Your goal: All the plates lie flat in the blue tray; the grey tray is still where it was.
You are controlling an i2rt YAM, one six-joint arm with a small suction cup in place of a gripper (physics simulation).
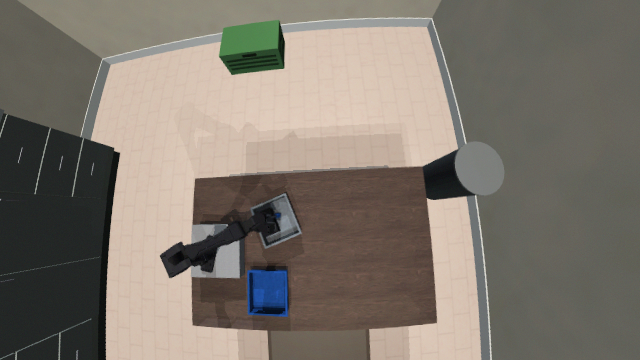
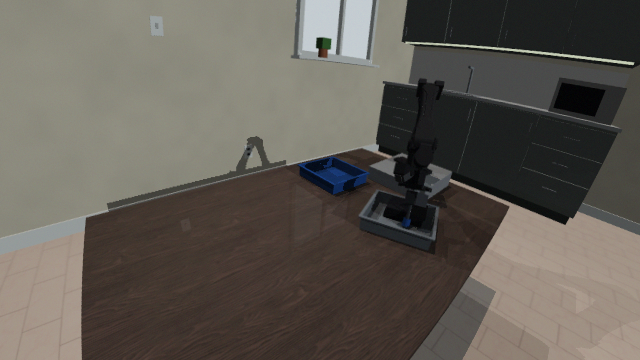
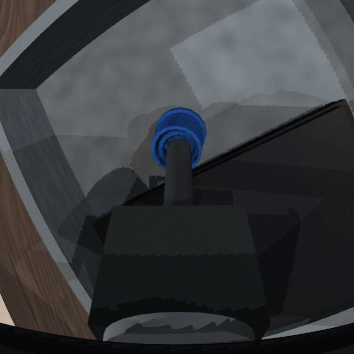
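Pixels of known places: hand, its tool point: (image 1: 278, 215) (image 2: 405, 225) (image 3: 178, 128); arm's base, origin of its link: (image 1: 210, 253).
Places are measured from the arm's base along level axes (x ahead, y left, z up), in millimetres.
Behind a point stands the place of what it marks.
The grey tray (image 1: 294, 213) @(z -23, x 434, y 310 mm) (image 2: 393, 235) @(z -57, x 427, y 309 mm) (image 3: 31, 116) @(z -53, x 344, y 388 mm) stands on the dark wooden table near the arm's base. A black plate (image 3: 281, 182) (image 2: 386, 211) lies inside it, partly hidden by the arm. My suction cup (image 1: 278, 215) (image 2: 406, 222) (image 3: 178, 131) @(z -63, x 341, y 283 mm) is down inside the grey tray, over its bare grey floor just beyond the plate's edge. Nothing hangs on the cup. The blue tray (image 1: 249, 291) @(z -29, x 260, y -165 mm) (image 2: 315, 178) @(z -45, x 466, y -130 mm) stands apart near the table's edge, and I see no plate in it.
The arm's grey base block (image 1: 228, 263) @(z -5, x 119, y -30 mm) (image 2: 441, 178) @(z -2, x -29, y 156 mm) sits between the two trays at the table's edge. Black cabinets (image 1: 44, 201) (image 2: 492, 143) stand behind the base. A green crate (image 1: 253, 46) and a dark cylinder (image 1: 465, 170) stand off the table.
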